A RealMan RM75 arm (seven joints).
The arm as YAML. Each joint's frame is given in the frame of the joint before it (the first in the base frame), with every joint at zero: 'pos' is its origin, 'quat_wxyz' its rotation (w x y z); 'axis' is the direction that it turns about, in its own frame. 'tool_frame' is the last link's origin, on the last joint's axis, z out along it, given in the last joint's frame.
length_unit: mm
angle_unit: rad
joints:
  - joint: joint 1
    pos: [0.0, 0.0, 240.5]
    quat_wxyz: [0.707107, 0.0, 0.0, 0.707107]
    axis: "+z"
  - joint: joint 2
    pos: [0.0, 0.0, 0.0]
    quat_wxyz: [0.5, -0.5, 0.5, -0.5]
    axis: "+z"
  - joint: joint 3
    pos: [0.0, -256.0, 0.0]
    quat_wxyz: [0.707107, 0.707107, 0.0, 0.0]
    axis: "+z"
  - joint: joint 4
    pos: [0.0, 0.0, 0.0]
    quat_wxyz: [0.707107, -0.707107, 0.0, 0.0]
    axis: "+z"
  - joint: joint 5
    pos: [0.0, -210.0, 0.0]
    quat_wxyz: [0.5, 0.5, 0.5, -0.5]
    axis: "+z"
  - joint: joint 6
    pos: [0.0, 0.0, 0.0]
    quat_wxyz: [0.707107, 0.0, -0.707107, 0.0]
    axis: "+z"
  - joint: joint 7
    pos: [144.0, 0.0, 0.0]
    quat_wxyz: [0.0, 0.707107, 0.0, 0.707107]
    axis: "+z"
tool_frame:
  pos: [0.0, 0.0, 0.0]
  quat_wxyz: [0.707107, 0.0, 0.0, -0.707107]
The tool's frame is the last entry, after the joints.
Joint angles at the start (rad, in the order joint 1, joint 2, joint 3, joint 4, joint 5, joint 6, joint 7):
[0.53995 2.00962 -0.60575 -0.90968 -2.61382 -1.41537 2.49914]
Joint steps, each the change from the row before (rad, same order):
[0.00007 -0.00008 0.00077 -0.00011 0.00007 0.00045 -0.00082]
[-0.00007 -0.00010 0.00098 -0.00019 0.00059 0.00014 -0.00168]
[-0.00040 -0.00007 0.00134 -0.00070 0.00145 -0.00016 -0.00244]
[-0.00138 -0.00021 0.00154 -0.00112 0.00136 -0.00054 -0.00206]
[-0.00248 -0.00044 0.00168 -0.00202 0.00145 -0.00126 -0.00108]
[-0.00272 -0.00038 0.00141 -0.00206 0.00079 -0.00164 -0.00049]
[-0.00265 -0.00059 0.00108 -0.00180 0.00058 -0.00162 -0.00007]
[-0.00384 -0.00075 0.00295 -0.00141 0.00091 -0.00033 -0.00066]
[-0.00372 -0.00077 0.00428 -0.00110 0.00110 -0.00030 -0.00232]
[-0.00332 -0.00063 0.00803 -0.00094 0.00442 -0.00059 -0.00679]
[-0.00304 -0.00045 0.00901 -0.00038 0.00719 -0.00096 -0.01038]
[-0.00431 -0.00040 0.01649 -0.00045 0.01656 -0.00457 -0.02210]
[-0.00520 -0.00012 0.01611 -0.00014 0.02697 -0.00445 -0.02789]
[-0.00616 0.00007 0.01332 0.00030 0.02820 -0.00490 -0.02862]
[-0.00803 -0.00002 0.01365 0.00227 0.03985 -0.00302 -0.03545]
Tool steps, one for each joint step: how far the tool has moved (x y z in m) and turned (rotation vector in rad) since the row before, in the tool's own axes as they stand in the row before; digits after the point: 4 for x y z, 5 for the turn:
[-0.0001 -0.0001 -0.0001 0.00018 -0.00102 -0.00035]
[-0.0001 -0.0001 -0.0002 -0.00034 -0.00123 -0.00089]
[-0.0001 -0.0001 -0.0003 -0.00093 -0.00198 -0.00119]
[0.0002 -0.0004 -0.0004 -0.00046 -0.00182 -0.00005]
[0.0004 -0.0008 -0.0007 0.00003 -0.00180 0.00152]
[0.0006 -0.0009 -0.0007 0.00041 -0.00086 0.00200]
[0.0006 -0.0009 -0.0007 0.00069 -0.00047 0.00216]
[0.0009 -0.0016 -0.0009 0.00132 -0.00228 0.00426]
[0.0009 -0.0017 -0.0010 0.00085 -0.00307 0.00368]
[0.0005 -0.0015 -0.0012 -0.00277 -0.00716 0.00232]
[0.0003 -0.0011 -0.0011 -0.00570 -0.00886 -0.00007]
[0.0002 -0.0009 -0.0019 -0.01539 -0.01655 -0.00376]
[-0.0003 0.0001 -0.0019 -0.02254 -0.02322 -0.00764]
[0.0000 0.0003 -0.0017 -0.02261 -0.02224 -0.00948]
[-0.0004 0.0006 -0.0018 -0.02867 -0.03134 -0.01215]

